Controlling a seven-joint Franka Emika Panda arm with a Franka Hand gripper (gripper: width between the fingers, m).
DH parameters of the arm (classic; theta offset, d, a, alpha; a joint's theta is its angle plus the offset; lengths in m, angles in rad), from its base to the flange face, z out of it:
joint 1: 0 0.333 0 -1.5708
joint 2: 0 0 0 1.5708
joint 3: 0 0.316 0.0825 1.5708
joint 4: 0 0 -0.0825 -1.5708
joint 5: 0 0.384 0 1.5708
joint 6: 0 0 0.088 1.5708
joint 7: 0 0.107 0 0
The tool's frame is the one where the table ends.
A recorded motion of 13 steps. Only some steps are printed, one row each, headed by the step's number.
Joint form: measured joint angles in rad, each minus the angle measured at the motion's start. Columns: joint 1, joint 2, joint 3, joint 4, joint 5, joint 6, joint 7.
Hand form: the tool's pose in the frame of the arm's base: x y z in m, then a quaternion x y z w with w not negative. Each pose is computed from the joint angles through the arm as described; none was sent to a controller.
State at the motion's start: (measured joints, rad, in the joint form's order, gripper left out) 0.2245 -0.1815 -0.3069 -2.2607 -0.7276 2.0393 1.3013
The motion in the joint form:
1: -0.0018 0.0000 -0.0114 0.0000 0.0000 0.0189 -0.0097
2: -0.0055 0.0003 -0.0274 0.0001 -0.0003 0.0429 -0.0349
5: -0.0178 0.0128 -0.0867 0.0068 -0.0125 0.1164 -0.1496
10: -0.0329 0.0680 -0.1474 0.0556 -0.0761 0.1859 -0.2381
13: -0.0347 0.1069 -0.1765 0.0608 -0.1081 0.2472 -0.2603
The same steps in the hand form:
1: 0.4872 -0.0861 0.4402 0.83592 -0.46876 0.15368 0.24059
2: 0.4880 -0.0941 0.4411 0.83986 -0.46378 0.15570 0.23516
5: 0.4906 -0.1253 0.4416 0.85717 -0.43294 0.15839 0.22965
10: 0.5029 -0.1629 0.4435 0.86436 -0.39784 0.17447 0.25329
13: 0.5088 -0.1746 0.4319 0.86944 -0.37767 0.18204 0.26134

